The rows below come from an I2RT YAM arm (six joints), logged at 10 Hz.
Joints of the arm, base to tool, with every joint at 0 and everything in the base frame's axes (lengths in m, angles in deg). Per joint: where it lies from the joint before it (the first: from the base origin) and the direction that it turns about. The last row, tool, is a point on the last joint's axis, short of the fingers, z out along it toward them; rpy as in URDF.
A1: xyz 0 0 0.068 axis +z
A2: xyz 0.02 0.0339 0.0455 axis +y
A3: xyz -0.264 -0.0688 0 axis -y
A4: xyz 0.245 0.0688 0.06 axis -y
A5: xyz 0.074 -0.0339 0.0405 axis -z
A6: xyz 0.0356 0 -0.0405 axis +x
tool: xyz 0 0 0 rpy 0 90 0
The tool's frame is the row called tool.
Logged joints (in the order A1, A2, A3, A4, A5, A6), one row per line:
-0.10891, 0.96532, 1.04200, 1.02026, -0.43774, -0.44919
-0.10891, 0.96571, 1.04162, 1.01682, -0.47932, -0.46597
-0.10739, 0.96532, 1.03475, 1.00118, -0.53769, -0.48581
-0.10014, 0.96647, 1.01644, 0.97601, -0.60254, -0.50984
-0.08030, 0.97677, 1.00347, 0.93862, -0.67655, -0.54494
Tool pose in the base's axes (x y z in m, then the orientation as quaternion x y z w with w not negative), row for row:
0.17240, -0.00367, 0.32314, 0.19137, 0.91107, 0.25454, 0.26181
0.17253, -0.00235, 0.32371, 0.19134, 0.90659, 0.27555, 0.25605
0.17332, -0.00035, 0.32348, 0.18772, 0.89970, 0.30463, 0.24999
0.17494, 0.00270, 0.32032, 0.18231, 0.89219, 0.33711, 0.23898
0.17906, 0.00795, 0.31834, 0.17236, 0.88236, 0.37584, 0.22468
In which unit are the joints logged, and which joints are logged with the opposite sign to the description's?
The joints are logged in radians. Opposite sign: A4, A6.
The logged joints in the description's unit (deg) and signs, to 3 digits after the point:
-6.240, 55.309, 59.702, -58.457, -25.081, 25.737
-6.240, 55.331, 59.680, -58.259, -27.463, 26.698
-6.153, 55.309, 59.287, -57.363, -30.807, 27.835
-5.738, 55.375, 58.238, -55.921, -34.523, 29.212
-4.601, 55.965, 57.495, -53.779, -38.763, 31.223

